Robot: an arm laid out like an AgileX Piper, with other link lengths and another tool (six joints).
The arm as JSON. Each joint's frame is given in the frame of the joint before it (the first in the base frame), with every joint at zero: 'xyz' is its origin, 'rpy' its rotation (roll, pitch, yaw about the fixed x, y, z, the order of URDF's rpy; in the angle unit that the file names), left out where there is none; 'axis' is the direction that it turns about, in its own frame. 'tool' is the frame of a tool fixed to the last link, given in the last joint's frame.
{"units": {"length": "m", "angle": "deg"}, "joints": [
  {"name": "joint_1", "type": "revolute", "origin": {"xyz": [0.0, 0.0, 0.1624], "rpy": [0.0, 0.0, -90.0]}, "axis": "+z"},
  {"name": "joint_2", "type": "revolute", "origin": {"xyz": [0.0, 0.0, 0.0], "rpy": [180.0, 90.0, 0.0]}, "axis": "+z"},
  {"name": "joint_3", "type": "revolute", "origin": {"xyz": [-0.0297, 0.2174, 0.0]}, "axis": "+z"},
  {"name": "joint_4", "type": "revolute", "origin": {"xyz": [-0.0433, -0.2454, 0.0], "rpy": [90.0, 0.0, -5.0]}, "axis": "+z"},
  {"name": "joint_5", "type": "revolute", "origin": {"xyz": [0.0, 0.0, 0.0], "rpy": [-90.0, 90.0, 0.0]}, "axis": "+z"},
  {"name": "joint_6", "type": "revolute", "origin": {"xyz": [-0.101, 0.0, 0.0], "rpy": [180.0, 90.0, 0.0]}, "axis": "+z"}
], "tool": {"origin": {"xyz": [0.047, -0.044, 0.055], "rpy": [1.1, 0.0, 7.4]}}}
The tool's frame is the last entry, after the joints.
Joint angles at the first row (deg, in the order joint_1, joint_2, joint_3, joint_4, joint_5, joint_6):
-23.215, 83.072, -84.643, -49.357, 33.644, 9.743
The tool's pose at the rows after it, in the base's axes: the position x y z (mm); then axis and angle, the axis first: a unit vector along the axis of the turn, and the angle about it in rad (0 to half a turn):
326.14, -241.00, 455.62, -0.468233, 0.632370, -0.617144, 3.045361
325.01, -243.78, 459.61, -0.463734, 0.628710, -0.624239, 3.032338
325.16, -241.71, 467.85, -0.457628, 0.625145, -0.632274, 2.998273
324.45, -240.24, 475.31, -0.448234, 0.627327, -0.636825, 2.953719
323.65, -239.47, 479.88, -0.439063, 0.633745, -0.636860, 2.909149
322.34, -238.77, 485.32, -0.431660, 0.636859, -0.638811, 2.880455
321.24, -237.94, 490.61, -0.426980, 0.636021, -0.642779, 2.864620
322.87, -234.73, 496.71, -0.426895, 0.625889, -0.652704, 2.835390
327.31, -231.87, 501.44, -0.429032, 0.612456, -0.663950, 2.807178
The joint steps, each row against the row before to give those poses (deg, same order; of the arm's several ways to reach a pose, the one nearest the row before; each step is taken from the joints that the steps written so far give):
-2.606, 0.492, -0.778, 1.628, -1.778, 0.031
-0.847, 0.149, -0.377, 0.309, -1.504, -0.002
0.000, 0.001, -1.112, 1.159, -1.057, 0.002
0.001, -0.003, -1.277, 2.178, -0.656, 0.000
-0.002, 0.001, -1.055, 2.678, -0.245, -0.108
0.001, 0.000, -1.081, 1.660, 0.001, -0.097
0.001, 0.000, -0.848, 0.656, -0.137, -0.018
-0.001, 0.000, -0.333, 0.612, -2.022, -0.213
0.000, 0.546, -0.392, 0.104, -2.686, 0.002

